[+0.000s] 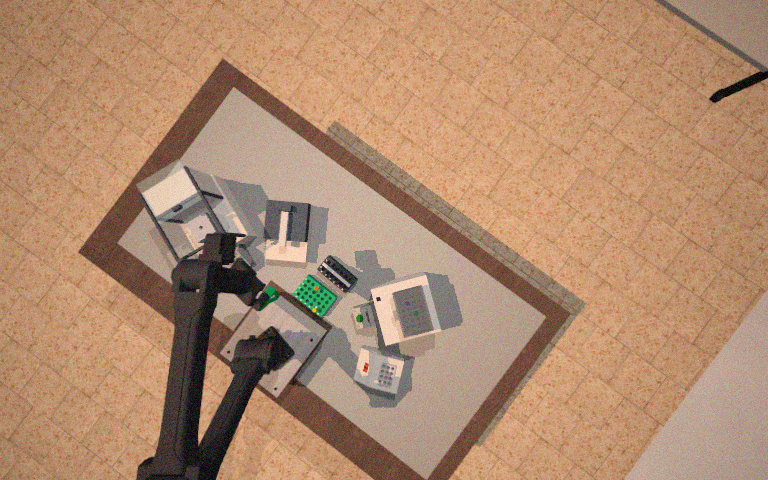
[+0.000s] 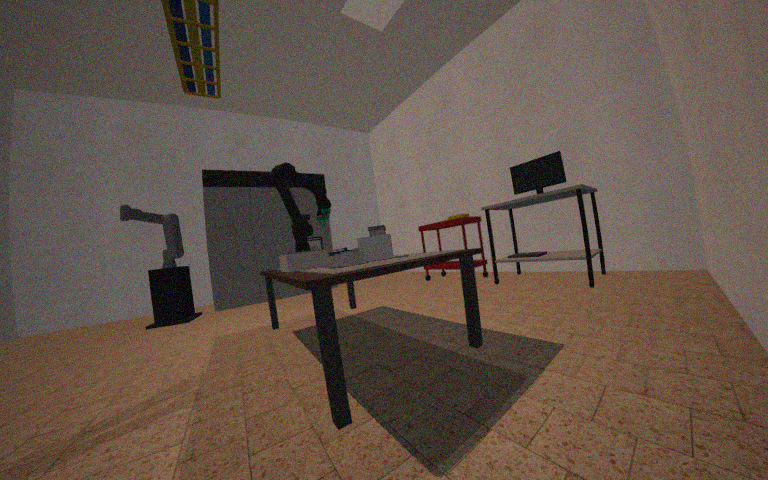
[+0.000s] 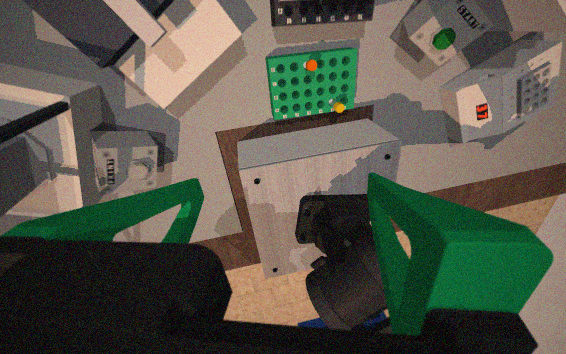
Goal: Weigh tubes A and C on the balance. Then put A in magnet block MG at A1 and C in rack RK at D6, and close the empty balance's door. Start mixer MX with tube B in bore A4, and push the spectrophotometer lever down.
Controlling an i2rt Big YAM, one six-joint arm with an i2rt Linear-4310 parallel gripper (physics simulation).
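Note:
My gripper is open and empty, high above the table between the balance and the rack. The green rack holds an orange-capped tube in its far row and a yellow-capped tube in its near row. The black magnet block lies behind the rack. The balance stands at the left; its door's position is unclear. A grey instrument has a white lever. A third tube does not show.
A small box with a PRINT button stands beside the balance. A START button box, a white instrument and a bored block with a red 37 display stand right. The arm's base plate lies at the front edge.

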